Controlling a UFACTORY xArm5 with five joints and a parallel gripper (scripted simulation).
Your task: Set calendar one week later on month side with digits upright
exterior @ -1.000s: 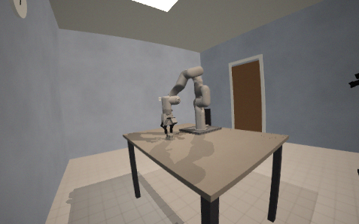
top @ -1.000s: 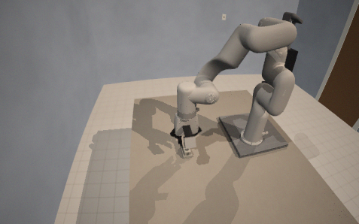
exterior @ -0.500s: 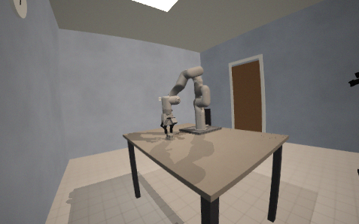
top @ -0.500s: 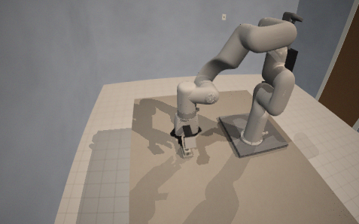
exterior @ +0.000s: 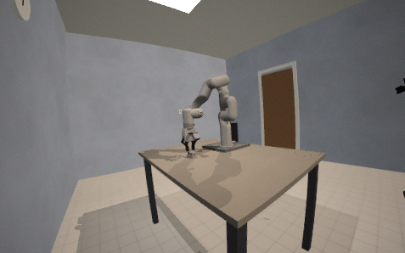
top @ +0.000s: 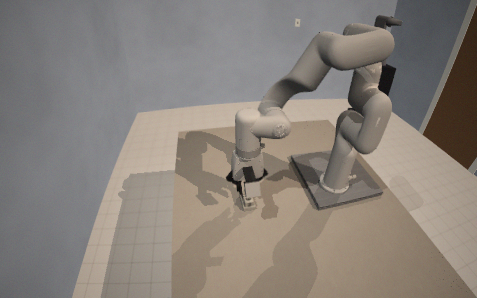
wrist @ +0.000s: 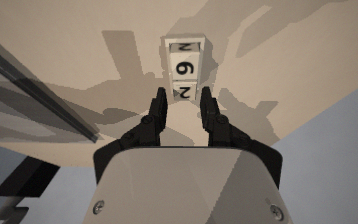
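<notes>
Right now my hand is 20 mm to the right of the calendar tray and 60 mm above it.
</notes>
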